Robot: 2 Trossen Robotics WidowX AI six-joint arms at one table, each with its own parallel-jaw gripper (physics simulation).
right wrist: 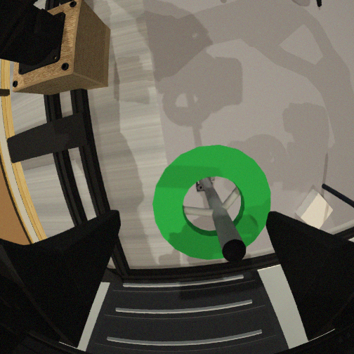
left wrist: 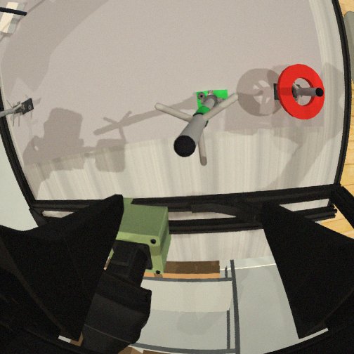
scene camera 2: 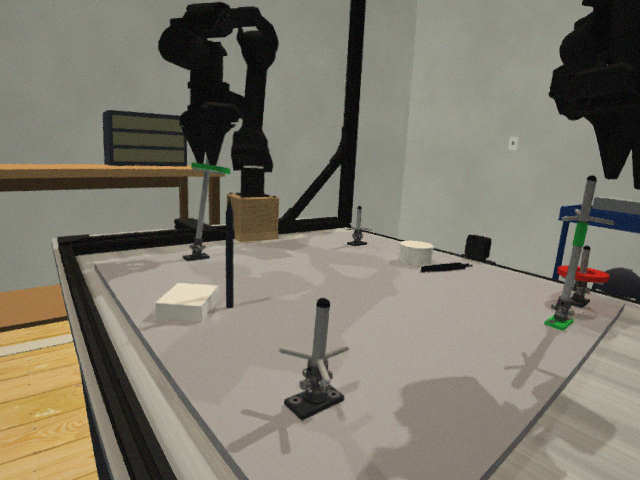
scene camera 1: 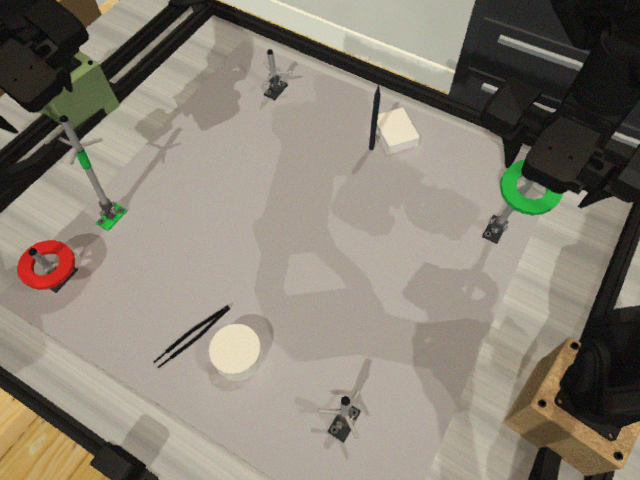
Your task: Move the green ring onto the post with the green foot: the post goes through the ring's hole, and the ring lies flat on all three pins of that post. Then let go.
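Places are measured from the left arm's base along level axes (x ahead, y up, z right), in centimetres.
Where they show: left gripper, fingertip midpoint: [scene camera 2: 626, 184] [scene camera 1: 42, 110]; right gripper, fingertip midpoint: [scene camera 2: 206, 164]; right arm's base, origin of the base link: [scene camera 2: 252, 195] [scene camera 1: 594, 397].
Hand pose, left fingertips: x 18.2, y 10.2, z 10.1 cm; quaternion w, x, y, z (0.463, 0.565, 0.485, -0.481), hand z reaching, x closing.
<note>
Things, the pixels of their top centre, and the offset from my left fingertips. "spot": a spot on its surface instead.
- green ring, middle of its top: [scene camera 1: 534, 182] [scene camera 2: 210, 163] dy -1.4, dx +54.1, dz -28.9 cm
- green-footed post, surface spot: [scene camera 2: 572, 263] [scene camera 1: 95, 175] spot: dy -10.1, dx +4.2, dz +0.3 cm
- red ring, middle of its top: [scene camera 1: 44, 262] [scene camera 2: 583, 270] dy -13.4, dx +7.2, dz +13.2 cm
- thin dark upright rod, middle of its top: [scene camera 1: 378, 84] dy -4.6, dx +28.6, dz -33.9 cm
- white block, middle of its top: [scene camera 2: 188, 293] [scene camera 1: 396, 126] dy -16.6, dx +30.0, dz -38.7 cm
- white cylinder, middle of its top: [scene camera 1: 234, 348] [scene camera 2: 416, 244] dy -15.1, dx +35.1, dz +6.0 cm
- black tweezers, middle of its top: [scene camera 1: 191, 333] [scene camera 2: 448, 264] dy -17.6, dx +28.3, dz +7.7 cm
The green ring [scene camera 1: 527, 206] [scene camera 2: 219, 169] [right wrist: 172, 200] lies around a tall, leaning black-footed post [scene camera 1: 508, 210] [scene camera 2: 202, 211] [right wrist: 221, 220], high on its pins; the post's tip passes through the hole. My right gripper [scene camera 1: 545, 184] [scene camera 2: 205, 161] [right wrist: 195, 219] is open above the ring, fingers on either side of it in the right wrist view. The green-footed post [scene camera 1: 93, 180] [scene camera 2: 572, 263] [left wrist: 196, 127] leans, with three bare pins and a green band. My left gripper [scene camera 1: 41, 106] [scene camera 2: 624, 180] [left wrist: 194, 206] is open and empty near and above this post's tip.
A red ring [scene camera 1: 24, 266] [scene camera 2: 599, 275] [left wrist: 300, 72] sits on a short post beside the green-footed one. Short bare posts [scene camera 1: 275, 86] [scene camera 1: 341, 423] stand at the back and front. A thin dark upright rod [scene camera 1: 374, 118], white block [scene camera 1: 398, 129], white cylinder [scene camera 1: 234, 348] and black tweezers [scene camera 1: 193, 333] are between.
</note>
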